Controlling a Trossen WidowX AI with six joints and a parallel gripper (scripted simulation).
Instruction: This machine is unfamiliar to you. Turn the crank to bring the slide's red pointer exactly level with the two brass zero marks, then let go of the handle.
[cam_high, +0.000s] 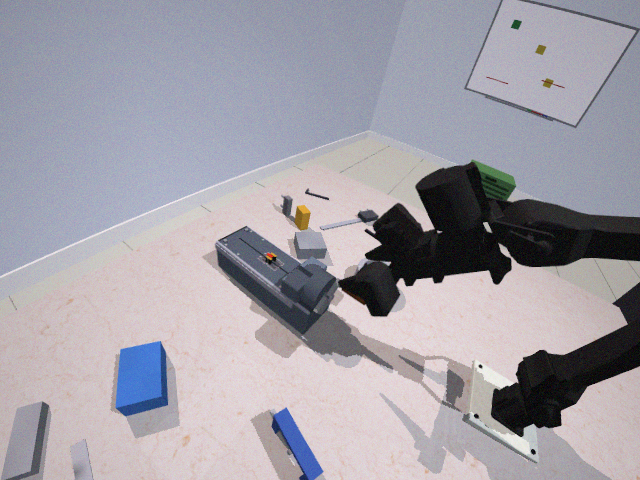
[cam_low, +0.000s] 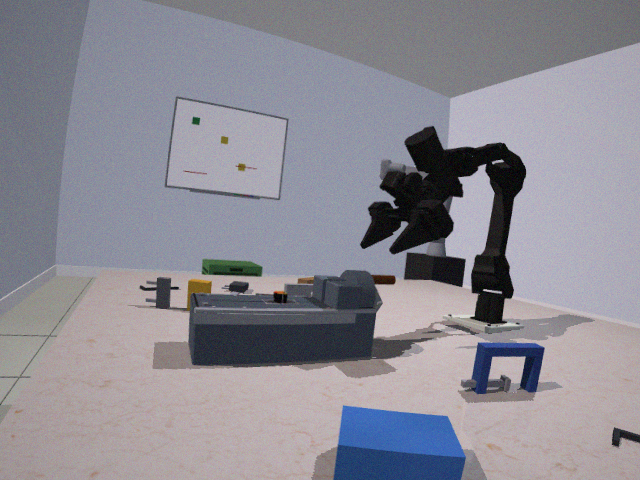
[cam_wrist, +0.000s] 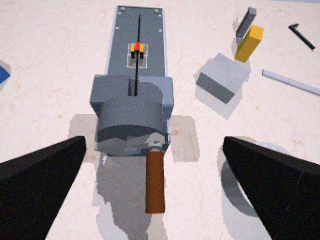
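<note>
The brown crank handle is 2 cm behind my gripper tip and 5 cm below it. Round my gripper tip: blue bracket (8 cm behind, 23 cm to the left, 13 cm below); red pointer (17 cm ahead, 2 cm to the left, 8 cm below); grey block (18 cm ahead, 14 cm to the right, 14 cm below).
</note>
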